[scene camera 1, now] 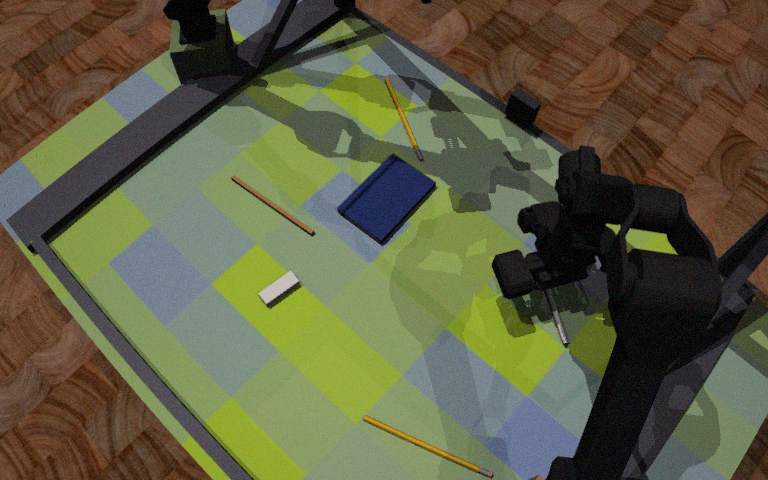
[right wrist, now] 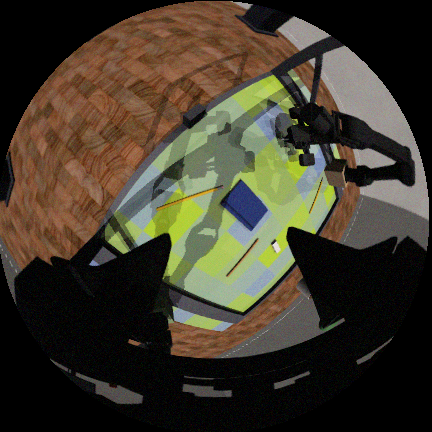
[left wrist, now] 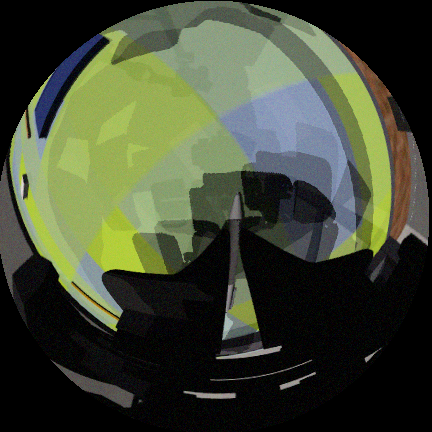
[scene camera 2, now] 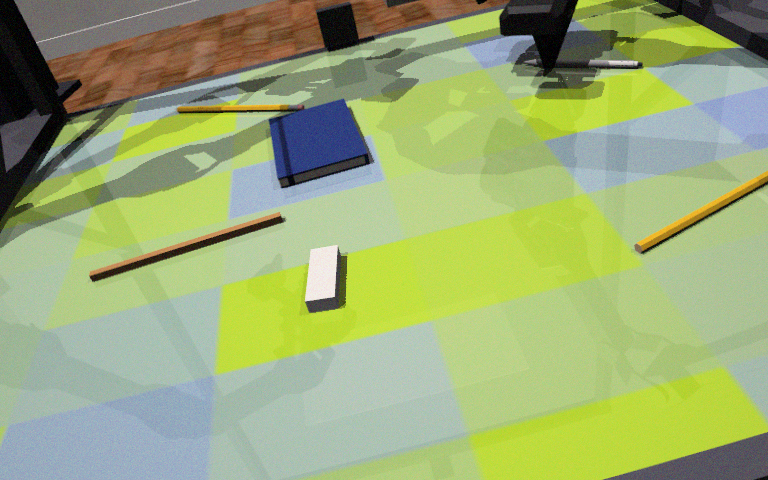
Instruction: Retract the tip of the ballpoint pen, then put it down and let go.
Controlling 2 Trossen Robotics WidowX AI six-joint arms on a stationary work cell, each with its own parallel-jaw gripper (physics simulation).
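Frame: origin at the left arm's base, x ahead, y left, z up, level; centimetres.
Where they show: left gripper, fingertip midpoint: point(scene camera 1: 545, 285) point(right wrist: 284, 139) point(left wrist: 233, 233) point(scene camera 2: 550, 66); right gripper, fingertip midpoint: point(right wrist: 230, 236); left arm's base, link origin: point(right wrist: 346, 173); right arm's base, link origin: point(scene camera 1: 197, 30) point(right wrist: 155, 317).
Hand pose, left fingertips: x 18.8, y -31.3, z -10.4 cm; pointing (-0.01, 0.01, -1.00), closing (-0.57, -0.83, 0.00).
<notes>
Things, the pixels of their top centre, and the offset from my left fingertips.
- ballpoint pen, top centre: point(left wrist: 231, 277) point(scene camera 2: 580, 58) point(scene camera 1: 554, 303) dx -2.8, dy +2.1, dz +0.9 cm
- blue notebook, top centre: point(scene camera 2: 313, 134) point(scene camera 1: 387, 195) point(right wrist: 246, 206) dx +28.3, dy +3.9, dz +1.2 cm
- white eraser, top centre: point(scene camera 2: 322, 271) point(scene camera 1: 278, 287) dx +30.3, dy +26.6, dz +1.2 cm
- brown stick, top centre: point(scene camera 2: 185, 243) point(scene camera 1: 271, 203) point(right wrist: 242, 258) dx +41.7, dy +16.9, dz +0.7 cm
- yellow pencil, top centre: point(scene camera 2: 236, 106) point(scene camera 1: 403, 116) point(right wrist: 190, 197) dx +36.7, dy -10.6, dz +0.7 cm
The ballpoint pen point(scene camera 1: 557, 323) point(scene camera 2: 614, 63) point(left wrist: 236, 212) has a grey and white barrel and lies level at or very near the table top. My left gripper point(scene camera 2: 547, 69) point(left wrist: 233, 233) is shut on the pen, across the barrel. In the left wrist view the pen's pointed end sticks out beyond the fingers, and its other end shows in the gap behind the fingertips. In scene camera 2 the end with the button is at the right; the button's state is too small to tell. My right gripper point(right wrist: 230, 236) is open and empty, high and far from the pen.
A blue notebook point(scene camera 1: 387, 198) point(scene camera 2: 320, 138) lies mid-table. A white eraser point(scene camera 1: 279, 288) point(scene camera 2: 322, 274) and a brown stick point(scene camera 1: 271, 204) point(scene camera 2: 186, 246) lie nearby. One yellow pencil point(scene camera 1: 403, 117) point(scene camera 2: 237, 108) lies behind the notebook, another pencil point(scene camera 1: 424, 443) point(scene camera 2: 702, 213) near scene camera 1's bottom edge.
</notes>
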